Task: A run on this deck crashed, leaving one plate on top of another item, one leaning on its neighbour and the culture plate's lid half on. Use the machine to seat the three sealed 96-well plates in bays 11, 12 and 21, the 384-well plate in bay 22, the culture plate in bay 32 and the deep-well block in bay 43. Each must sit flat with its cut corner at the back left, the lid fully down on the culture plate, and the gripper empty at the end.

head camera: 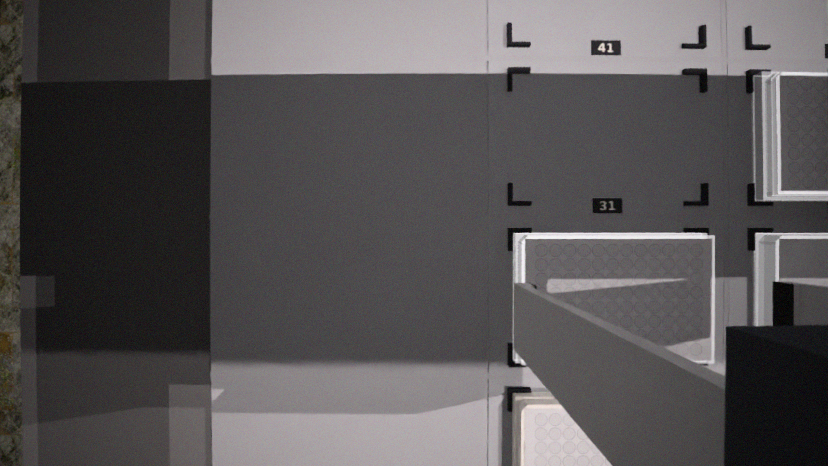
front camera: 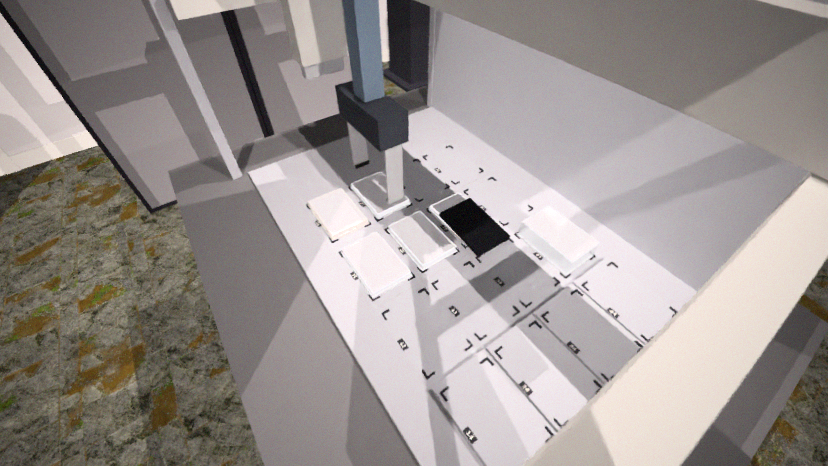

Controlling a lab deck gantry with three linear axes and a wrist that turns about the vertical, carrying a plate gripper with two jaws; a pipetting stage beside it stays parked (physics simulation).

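Places are measured from the robot's base along level axes (x up, y back, z right), in metres.
Pixels of known places: gripper, between the fingertips: (head camera: 653, 315) (front camera: 377, 181); robot's base, origin of its link: (front camera: 308, 206).
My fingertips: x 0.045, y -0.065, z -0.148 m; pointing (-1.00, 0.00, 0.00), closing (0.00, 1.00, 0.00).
Observation:
Ahead of a thing's pixels: the offset from my fingertips to its top centre. "pt": to the spot under its first point.
My gripper (front camera: 377, 182) (head camera: 648, 315) is open and empty, its jaws just above the ends of a clear plate @[dz -0.003, dx -0.030, dy +0.001 m] (front camera: 376, 194) (head camera: 619, 312). That plate looks flat in bay 21, its bevelled corner at the back left in the head view. A cream plate @[dz +0.105, dx -0.030, dy +0.001 m] (front camera: 337, 214) (head camera: 544, 431) is in bay 11, a white plate @[dz +0.105, dx -0.030, dy -0.163 m] (front camera: 377, 263) in bay 12 and a clear-walled plate @[dz -0.002, dx -0.030, dy -0.163 m] (front camera: 421, 238) (head camera: 766, 272) in bay 22. The plate (front camera: 475, 225) (head camera: 802, 136) in bay 32 looks mostly black from the front; its lid fit is unclear. The tall white block @[dz -0.216, dx -0.003, dy -0.327 m] (front camera: 557, 234) stands in bay 43.
Black corner brackets mark the bays, with number tags such as tag 31 @[pt dz -0.064, dx -0.045, dy +0.001 m] (head camera: 607, 205) and tag 41 @[pt dz -0.170, dx -0.045, dy +0.001 m] (head camera: 605, 48). The parked pipetting stage (front camera: 318, 37) hangs behind the gripper. A high wall (front camera: 556, 115) bounds the deck, and a pale beam (front camera: 718, 312) crosses the lower right.

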